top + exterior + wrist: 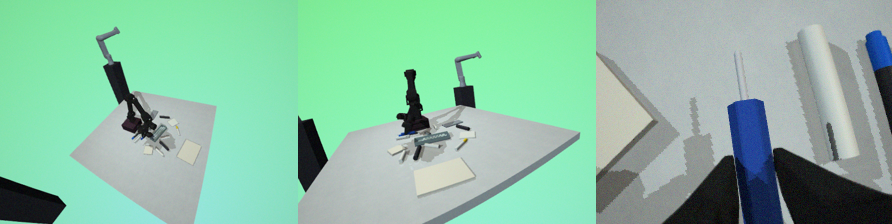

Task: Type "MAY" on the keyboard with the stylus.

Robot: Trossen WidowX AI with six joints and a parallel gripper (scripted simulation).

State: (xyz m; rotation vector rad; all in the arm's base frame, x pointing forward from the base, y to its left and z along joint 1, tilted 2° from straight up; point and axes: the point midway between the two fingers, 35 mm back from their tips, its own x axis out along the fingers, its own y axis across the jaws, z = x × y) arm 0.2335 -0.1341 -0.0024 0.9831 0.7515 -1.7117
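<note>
My gripper tip is now 10 mm to the left of the blue stylus. Round my gripper tip: grey plate (80 mm behind, 380 mm to the left, 50 mm below); yellow-tipped pen (280 mm ahead, 260 mm to the left, 50 mm below).
</note>
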